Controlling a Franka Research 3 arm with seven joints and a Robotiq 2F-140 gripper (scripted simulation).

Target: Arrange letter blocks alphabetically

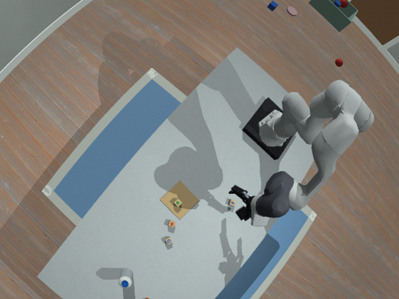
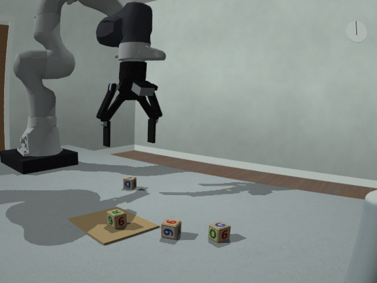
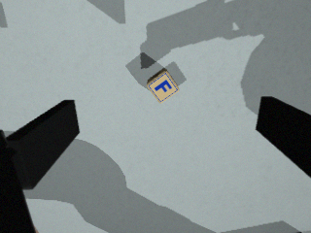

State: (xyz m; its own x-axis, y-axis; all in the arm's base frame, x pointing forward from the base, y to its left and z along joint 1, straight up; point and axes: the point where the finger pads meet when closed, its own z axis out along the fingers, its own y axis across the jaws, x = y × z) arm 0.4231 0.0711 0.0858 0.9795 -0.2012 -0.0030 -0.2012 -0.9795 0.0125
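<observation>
Right now the block is 120 mm below my hand. Also, from my hand: tan mat (160 mm ahead, 220 mm to the right, 130 mm below).
</observation>
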